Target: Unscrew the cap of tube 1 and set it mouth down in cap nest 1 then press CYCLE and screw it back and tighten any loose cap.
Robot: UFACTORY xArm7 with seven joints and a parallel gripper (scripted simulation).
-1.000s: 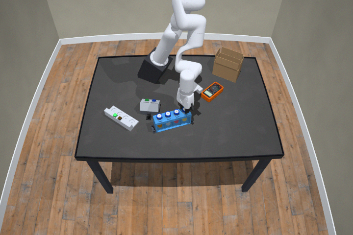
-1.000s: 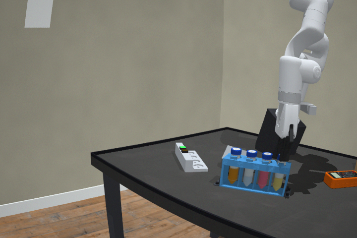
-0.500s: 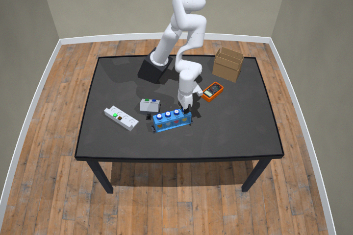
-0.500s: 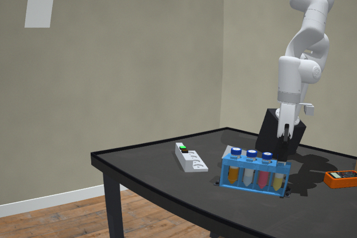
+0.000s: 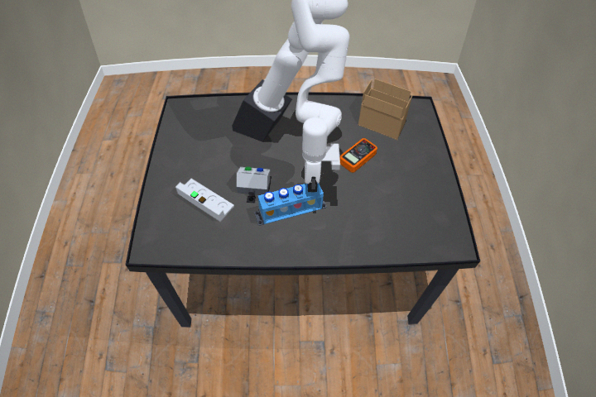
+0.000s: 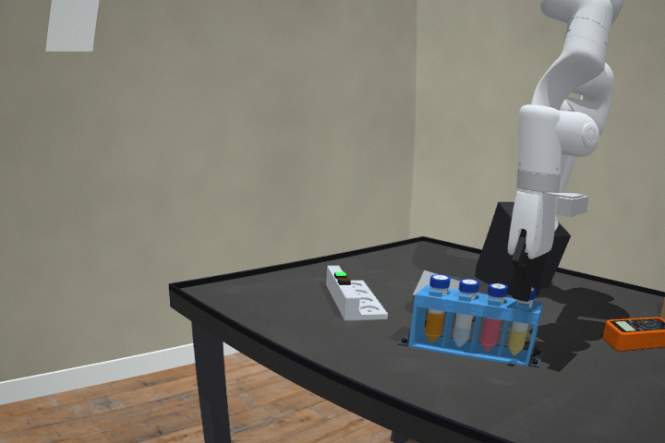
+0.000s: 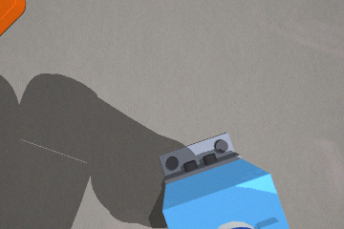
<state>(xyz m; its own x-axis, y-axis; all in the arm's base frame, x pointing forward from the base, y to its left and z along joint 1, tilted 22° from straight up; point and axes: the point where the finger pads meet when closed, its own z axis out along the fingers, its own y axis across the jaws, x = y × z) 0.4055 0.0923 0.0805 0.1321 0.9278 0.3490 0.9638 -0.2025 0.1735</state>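
Right now the cap 1 is 1 cm below my hand. The rest, counted from my hand: grey key housing (12 cm behind, 20 cm to the right, 8 cm below).
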